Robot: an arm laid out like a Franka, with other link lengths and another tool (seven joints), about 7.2 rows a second.
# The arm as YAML. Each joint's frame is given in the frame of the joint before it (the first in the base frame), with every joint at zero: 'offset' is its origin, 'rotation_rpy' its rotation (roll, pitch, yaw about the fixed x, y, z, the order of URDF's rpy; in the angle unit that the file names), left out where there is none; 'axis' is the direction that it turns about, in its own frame. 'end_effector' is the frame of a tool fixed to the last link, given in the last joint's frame.
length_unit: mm
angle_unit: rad
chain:
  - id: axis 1
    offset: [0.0, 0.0, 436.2]
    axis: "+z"
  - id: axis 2
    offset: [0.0, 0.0, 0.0]
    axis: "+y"
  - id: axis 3
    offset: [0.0, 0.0, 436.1]
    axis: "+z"
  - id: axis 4
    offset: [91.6, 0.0, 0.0]
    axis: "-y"
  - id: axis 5
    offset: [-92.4, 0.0, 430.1]
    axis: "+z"
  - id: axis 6
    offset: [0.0, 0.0, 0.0]
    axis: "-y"
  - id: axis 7
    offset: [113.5, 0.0, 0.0]
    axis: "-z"
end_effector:
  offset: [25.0, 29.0, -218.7]
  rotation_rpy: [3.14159, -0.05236, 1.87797]
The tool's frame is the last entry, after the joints.
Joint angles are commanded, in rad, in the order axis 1, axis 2, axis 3, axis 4, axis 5, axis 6, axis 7. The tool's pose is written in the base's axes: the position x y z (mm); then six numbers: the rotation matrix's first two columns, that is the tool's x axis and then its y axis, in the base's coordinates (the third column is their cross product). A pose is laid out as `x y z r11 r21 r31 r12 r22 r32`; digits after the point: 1 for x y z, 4 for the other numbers.
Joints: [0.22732, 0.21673, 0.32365, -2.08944, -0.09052, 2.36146, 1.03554]
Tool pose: 628.0 368.3 420.2 0.1198 0.9879 0.0980 0.9908 -0.1252 0.0505
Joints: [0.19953, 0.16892, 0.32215, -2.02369, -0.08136, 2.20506, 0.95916]
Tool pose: 633.1 346.1 464.5 0.0860 0.9948 0.0550 0.9958 -0.0875 0.0255
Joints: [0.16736, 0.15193, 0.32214, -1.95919, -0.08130, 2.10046, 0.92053]
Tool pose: 645.2 324.6 496.5 0.0855 0.9958 0.0329 0.9962 -0.0859 0.0108
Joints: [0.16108, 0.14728, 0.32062, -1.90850, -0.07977, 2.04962, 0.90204]
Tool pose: 653.6 321.6 521.0 0.0790 0.9963 0.0329 0.9967 -0.0795 0.0151
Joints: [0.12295, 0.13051, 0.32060, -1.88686, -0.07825, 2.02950, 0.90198]
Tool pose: 666.4 296.8 542.1 0.1184 0.9922 0.0382 0.9923 -0.1196 0.0323
